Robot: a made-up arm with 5 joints.
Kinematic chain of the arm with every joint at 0, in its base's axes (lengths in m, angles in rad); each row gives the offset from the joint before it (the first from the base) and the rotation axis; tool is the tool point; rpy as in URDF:
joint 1: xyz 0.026 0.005 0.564 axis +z
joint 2: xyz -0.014 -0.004 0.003 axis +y
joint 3: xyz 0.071 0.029 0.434 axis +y
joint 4: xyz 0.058 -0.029 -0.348 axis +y
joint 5: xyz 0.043 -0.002 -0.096 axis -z
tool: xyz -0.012 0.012 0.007 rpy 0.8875 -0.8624 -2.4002
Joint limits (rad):
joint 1: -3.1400..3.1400
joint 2: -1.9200..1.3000
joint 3: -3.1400..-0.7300
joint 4: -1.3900..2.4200
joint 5: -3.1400..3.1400
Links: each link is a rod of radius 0.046 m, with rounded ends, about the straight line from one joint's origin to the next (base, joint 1, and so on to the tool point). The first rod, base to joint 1, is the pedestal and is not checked.
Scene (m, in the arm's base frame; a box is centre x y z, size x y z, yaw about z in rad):
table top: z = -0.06
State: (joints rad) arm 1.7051 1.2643 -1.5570 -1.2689 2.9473
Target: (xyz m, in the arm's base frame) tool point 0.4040 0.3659 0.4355
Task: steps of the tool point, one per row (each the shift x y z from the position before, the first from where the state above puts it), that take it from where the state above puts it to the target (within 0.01 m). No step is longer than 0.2 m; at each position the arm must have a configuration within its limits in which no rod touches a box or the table.
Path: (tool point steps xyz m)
1: 0.1489 -0.0313 0.0136
2: 0.1301 -0.0661 0.0155
3: 0.1028 -0.0934 0.0173
4: 0.0701 -0.1110 0.0190

